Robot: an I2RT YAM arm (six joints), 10 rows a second.
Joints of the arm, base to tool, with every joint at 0 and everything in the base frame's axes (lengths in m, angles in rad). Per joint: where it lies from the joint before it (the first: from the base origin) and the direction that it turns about. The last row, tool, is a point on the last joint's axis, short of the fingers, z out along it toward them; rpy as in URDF.
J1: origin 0.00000 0.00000 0.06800 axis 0 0 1
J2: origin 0.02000 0.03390 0.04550 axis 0 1 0
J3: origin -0.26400 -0.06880 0.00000 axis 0 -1 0
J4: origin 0.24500 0.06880 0.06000 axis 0 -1 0
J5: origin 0.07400 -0.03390 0.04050 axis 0 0 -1
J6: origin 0.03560 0.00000 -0.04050 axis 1 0 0
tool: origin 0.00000 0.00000 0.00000 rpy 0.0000 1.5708 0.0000
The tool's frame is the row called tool.
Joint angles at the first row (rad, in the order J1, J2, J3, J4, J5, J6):
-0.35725 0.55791 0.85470 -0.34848 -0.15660 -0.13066
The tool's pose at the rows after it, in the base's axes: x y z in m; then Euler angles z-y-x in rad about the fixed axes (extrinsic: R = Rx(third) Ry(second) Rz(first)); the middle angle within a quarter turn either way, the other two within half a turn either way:
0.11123 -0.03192 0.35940 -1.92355 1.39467 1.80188
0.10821 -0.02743 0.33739 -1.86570 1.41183 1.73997
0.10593 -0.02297 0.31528 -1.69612 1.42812 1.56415
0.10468 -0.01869 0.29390 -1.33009 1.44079 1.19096
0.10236 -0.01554 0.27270 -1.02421 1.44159 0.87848
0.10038 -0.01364 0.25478 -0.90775 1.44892 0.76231
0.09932 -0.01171 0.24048 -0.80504 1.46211 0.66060
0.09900 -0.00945 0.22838 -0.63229 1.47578 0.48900
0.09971 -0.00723 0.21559 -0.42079 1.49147 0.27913
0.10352 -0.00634 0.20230 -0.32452 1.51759 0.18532
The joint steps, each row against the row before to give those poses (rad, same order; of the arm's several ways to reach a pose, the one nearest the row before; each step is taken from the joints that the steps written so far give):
0.03014 -0.06412 -0.08166 0.02860 0.00115 -0.00076
0.03619 -0.06941 -0.10146 0.04579 0.02131 0.00000
0.04281 -0.07207 -0.10564 0.06141 0.02871 -0.00038
0.04341 -0.07210 -0.10914 0.08435 0.02166 -0.00038
0.02749 -0.07666 -0.09955 0.05722 0.00651 -0.00305
0.01490 -0.06452 -0.07208 0.01328 -0.00036 0.00038
0.01723 -0.05150 -0.05382 0.00004 -0.00032 -0.00001
0.02199 -0.04346 -0.04536 -0.00001 -0.00014 0.00002
0.02295 -0.03857 -0.04616 -0.00004 0.00007 -0.00001
0.01222 -0.00373 -0.04465 0.01689 0.00001 0.00000

